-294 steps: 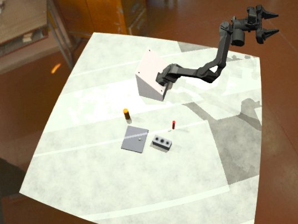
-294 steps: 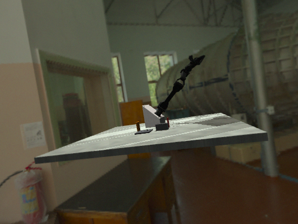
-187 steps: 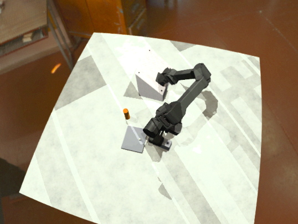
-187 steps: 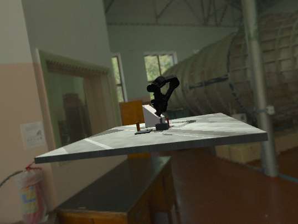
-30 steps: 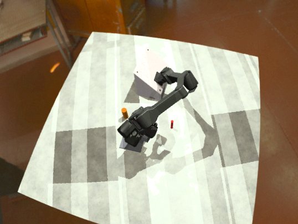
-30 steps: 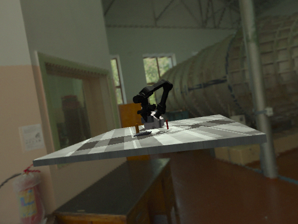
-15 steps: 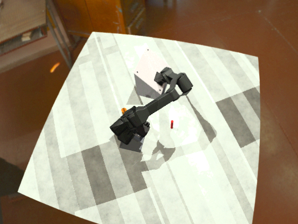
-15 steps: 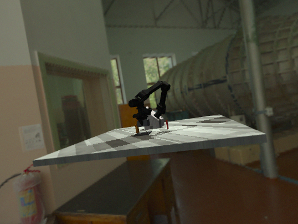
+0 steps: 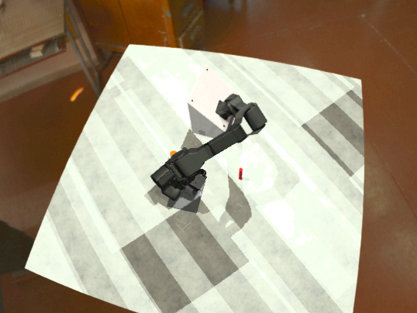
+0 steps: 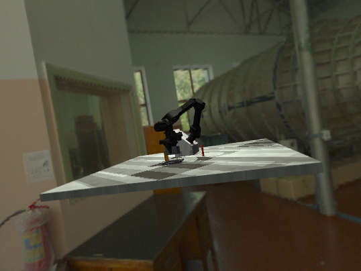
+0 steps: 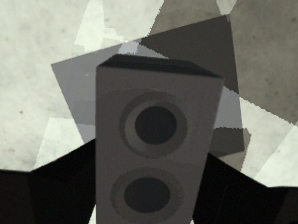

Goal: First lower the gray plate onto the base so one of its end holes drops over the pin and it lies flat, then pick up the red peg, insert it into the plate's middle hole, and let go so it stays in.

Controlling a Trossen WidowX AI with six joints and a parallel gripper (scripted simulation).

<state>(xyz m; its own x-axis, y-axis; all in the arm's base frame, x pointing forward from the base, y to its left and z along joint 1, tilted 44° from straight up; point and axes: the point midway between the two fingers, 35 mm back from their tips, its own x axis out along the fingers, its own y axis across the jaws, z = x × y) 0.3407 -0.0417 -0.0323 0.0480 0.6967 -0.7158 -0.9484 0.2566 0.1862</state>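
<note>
Right now my gripper tip is 10 mm short of the square base, 10 mm to the right of it and 50 mm above it. From my gripper tip the other things lie so: orange cylinder (110 mm behind, 90 mm to the right, 20 mm below); red peg (110 mm behind, 190 mm to the left, 20 mm below); gray plate (30 mm above).
</note>
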